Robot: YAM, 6 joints.
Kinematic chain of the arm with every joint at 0, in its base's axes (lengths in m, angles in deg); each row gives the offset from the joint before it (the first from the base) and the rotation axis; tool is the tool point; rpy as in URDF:
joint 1: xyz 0 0 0.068 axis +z
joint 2: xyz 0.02 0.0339 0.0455 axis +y
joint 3: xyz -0.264 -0.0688 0 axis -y
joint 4: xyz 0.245 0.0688 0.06 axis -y
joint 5: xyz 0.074 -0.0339 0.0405 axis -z
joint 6: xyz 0.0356 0 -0.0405 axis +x
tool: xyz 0 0 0 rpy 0 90 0
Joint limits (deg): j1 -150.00..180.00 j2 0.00..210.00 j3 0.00..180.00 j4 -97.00..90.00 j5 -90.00..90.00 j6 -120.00..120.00
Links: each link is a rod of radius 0.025 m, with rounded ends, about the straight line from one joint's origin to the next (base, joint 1, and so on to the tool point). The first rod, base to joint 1, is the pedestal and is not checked.
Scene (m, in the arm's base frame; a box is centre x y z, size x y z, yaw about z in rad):
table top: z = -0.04
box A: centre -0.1 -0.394 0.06 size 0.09 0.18 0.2 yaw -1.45
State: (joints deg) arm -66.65 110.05 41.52 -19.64 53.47 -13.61
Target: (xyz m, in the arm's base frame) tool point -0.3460 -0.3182 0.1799
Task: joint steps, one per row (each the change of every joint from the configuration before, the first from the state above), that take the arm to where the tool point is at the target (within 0.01 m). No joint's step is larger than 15 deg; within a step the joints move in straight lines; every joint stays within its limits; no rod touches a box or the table.
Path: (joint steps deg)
1: 11.75 -14.52 0.45 -6.78 0.15 2.76
2: 11.74 -14.52 0.45 -6.78 0.14 2.76
3: 11.75 -14.53 0.46 -6.78 0.15 2.76
4: 11.74 -14.52 0.45 -6.78 0.15 2.76
5: 11.75 -14.52 0.45 -6.78 0.15 2.76
6: -14.01 9.44 4.71 5.63 -0.30 -1.54
7: -14.01 9.43 4.72 5.63 -0.30 -1.53
8: -14.01 9.44 4.71 5.63 -0.30 -1.53
9: -14.01 9.43 4.72 5.63 -0.30 -1.53
10: -14.00 9.44 4.71 5.63 -0.30 -1.54
11: -14.01 9.43 4.72 5.63 -0.30 -1.53
12: -14.01 9.44 4.71 5.63 -0.30 -1.53
13: -14.01 9.43 4.72 5.63 -0.30 -1.54
14: -14.01 9.44 4.71 5.63 -0.30 -1.53

